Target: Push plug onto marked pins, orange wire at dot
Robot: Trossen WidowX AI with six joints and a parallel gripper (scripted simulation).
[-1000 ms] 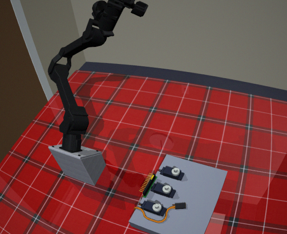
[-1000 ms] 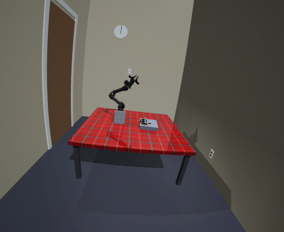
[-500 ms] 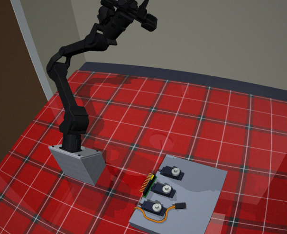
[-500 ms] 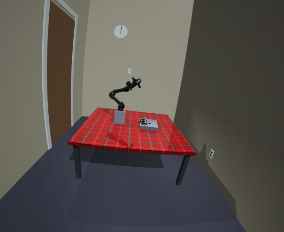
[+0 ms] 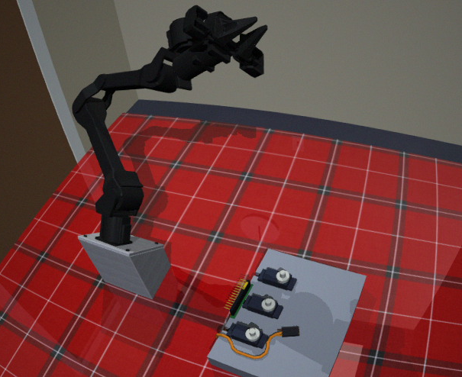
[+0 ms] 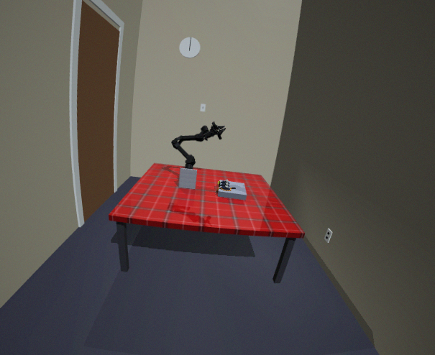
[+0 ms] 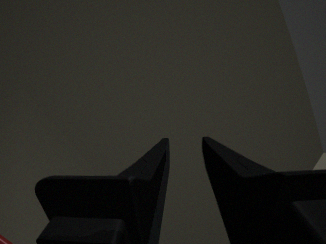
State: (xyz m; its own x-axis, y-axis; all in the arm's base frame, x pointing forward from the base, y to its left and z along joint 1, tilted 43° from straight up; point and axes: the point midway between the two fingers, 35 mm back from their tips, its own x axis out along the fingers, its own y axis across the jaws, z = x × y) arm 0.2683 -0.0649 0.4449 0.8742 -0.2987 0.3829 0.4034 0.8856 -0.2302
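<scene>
Right now the grey holder plate is 52 cm below my gripper tip, 25 cm to the right of it and 17 cm ahead of it. Round my gripper tip: yellow band 47 cm below, 22 cm to the right, 1 cm ahead.
</scene>
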